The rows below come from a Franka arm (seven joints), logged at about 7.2 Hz.
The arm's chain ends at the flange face. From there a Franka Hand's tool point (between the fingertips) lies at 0.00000 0.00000 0.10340 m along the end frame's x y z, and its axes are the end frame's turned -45 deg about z.
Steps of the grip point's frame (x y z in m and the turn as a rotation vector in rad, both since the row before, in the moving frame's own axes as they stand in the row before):
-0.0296 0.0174 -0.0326 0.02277 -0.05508 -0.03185
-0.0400 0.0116 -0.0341 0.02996 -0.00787 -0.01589
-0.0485 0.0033 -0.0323 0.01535 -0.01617 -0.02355
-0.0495 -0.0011 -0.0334 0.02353 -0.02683 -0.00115
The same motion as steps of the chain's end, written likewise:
-0.0030 0.0308 -0.0324 -0.02285 -0.05505 -0.03185
-0.0173 0.0381 -0.0341 0.01562 -0.02675 -0.01589
-0.0297 0.0365 -0.0323 -0.00058 -0.02229 -0.02355
-0.0321 0.0340 -0.0333 -0.00233 -0.03561 -0.00115

